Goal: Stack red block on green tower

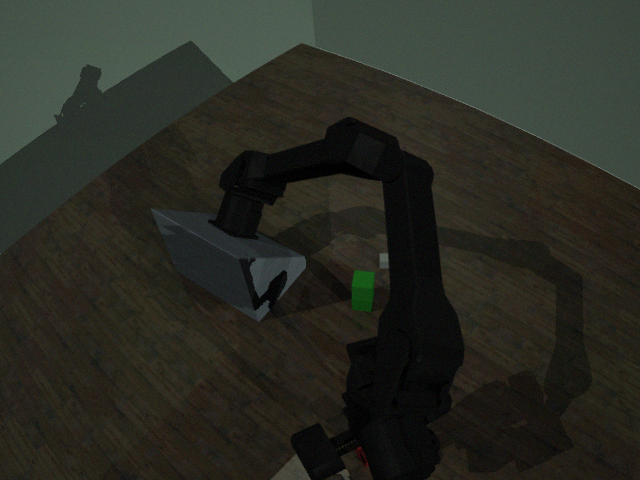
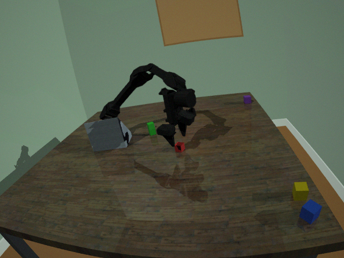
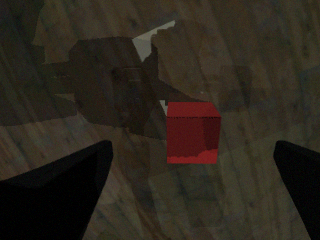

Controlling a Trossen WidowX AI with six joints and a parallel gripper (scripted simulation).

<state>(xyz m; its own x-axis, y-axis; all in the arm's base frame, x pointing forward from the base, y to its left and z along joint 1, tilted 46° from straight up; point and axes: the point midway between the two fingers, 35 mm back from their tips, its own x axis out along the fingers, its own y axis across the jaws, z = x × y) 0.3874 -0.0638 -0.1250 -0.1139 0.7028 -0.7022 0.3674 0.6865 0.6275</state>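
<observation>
My gripper tip is 30 mm above the red block. Also, from my gripper tip: blue cube: 390 mm ahead, 420 mm to the right, 20 mm below; grey cube: 30 mm behind, 230 mm to the left, 40 mm below; yellow cube: 390 mm ahead, 340 mm to the right, 20 mm below.
</observation>
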